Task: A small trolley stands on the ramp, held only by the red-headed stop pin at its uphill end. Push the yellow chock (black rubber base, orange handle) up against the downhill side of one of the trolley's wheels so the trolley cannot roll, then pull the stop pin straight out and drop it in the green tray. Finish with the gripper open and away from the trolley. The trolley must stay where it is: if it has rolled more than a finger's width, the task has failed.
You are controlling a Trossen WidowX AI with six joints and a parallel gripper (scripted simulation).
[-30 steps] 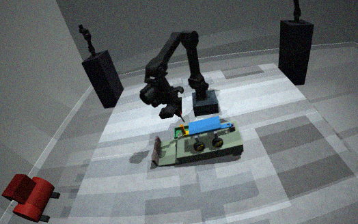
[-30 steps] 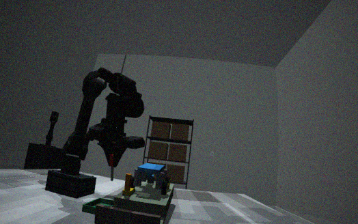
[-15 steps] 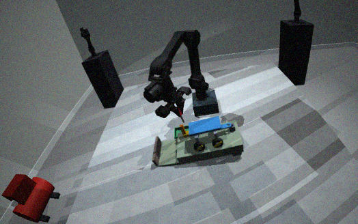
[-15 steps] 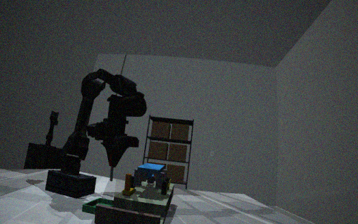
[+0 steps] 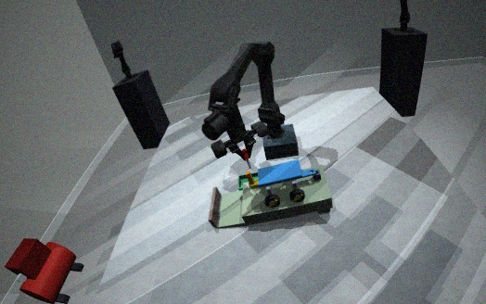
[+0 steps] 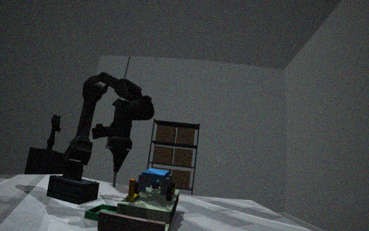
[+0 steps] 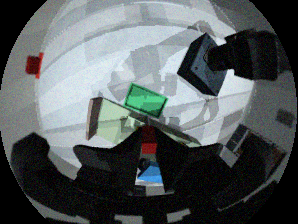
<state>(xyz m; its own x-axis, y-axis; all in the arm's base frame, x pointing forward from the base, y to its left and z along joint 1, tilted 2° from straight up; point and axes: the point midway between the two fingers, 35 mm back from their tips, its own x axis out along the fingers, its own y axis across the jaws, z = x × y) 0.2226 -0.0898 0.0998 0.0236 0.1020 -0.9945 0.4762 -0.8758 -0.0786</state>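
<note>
Right now the green tray is 20 mm behind my gripper tip and 140 mm below it. From my gripper tip the other things lie so: stop pin right at my gripper tip; then chock 50 mm ahead, 30 mm to the left, 60 mm below; then trolley 90 mm ahead, 120 mm to the left, 30 mm below.
</note>
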